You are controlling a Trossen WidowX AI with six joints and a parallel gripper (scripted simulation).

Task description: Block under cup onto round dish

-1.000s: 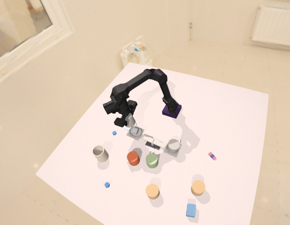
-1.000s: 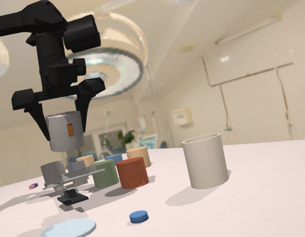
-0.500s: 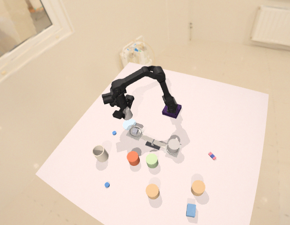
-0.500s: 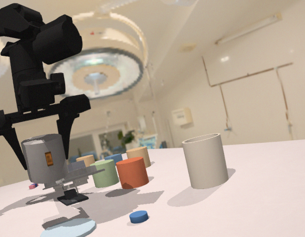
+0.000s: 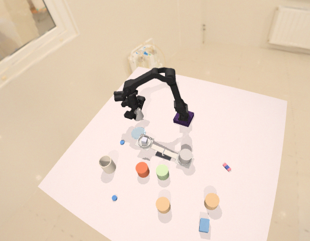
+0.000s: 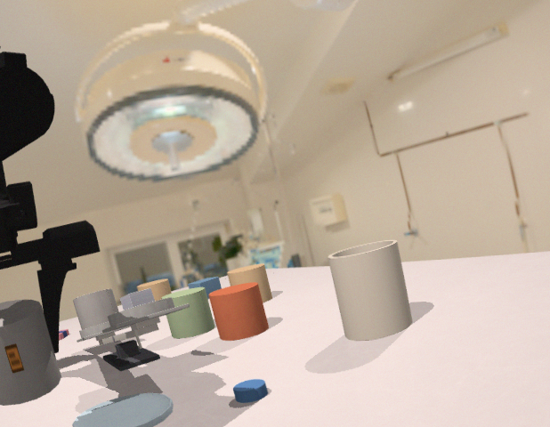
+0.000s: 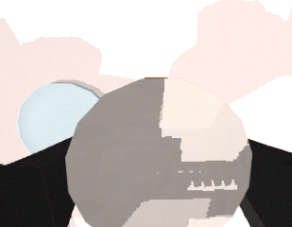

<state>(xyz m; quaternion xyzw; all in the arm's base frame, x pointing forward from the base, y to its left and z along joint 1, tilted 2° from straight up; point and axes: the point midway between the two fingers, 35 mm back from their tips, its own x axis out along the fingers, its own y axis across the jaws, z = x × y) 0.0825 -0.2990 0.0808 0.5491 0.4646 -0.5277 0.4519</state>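
The grey block is 18 cm ahead of my gripper tip and 11 cm to the left of it. From my gripper tip the other things lie so: pale blue round dish (9 cm ahead, 8 cm below, 2 cm to the left); then cream cup (37 cm ahead, 7 cm to the right, 4 cm below); then red cylinder (34 cm ahead, 16 cm to the left, 5 cm below).
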